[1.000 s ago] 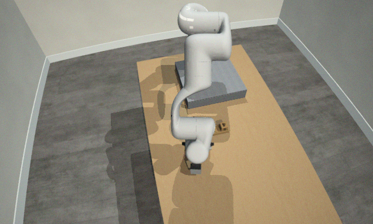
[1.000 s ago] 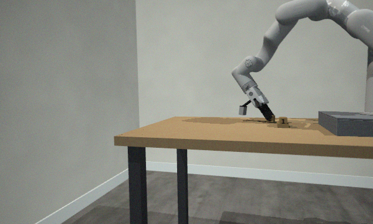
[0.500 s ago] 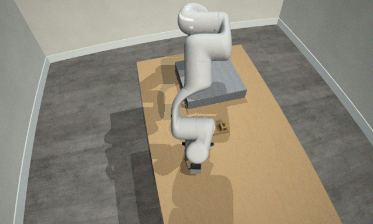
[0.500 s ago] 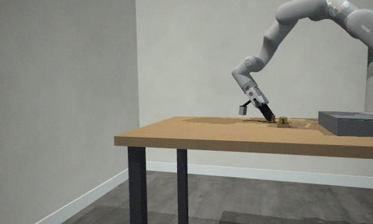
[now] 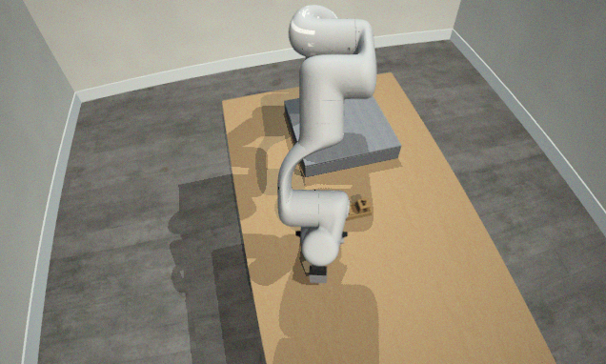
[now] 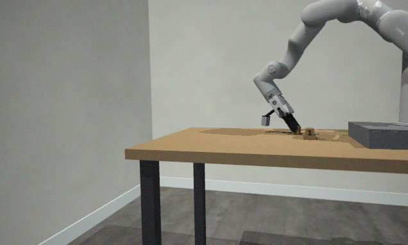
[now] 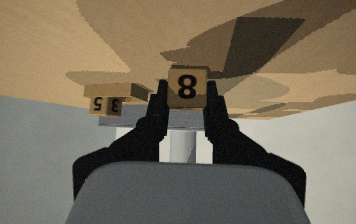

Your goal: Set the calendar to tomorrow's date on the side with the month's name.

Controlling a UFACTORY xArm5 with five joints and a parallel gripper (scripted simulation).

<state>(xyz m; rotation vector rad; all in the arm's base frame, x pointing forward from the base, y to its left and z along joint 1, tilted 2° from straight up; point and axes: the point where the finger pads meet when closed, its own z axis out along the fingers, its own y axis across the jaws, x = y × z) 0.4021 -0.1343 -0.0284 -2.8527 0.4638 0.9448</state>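
The wooden cube lies 10 mm behind my hand and 20 mm below it. Round my hand: wooden tray: 50 mm behind, 120 mm to the left, 30 mm below.
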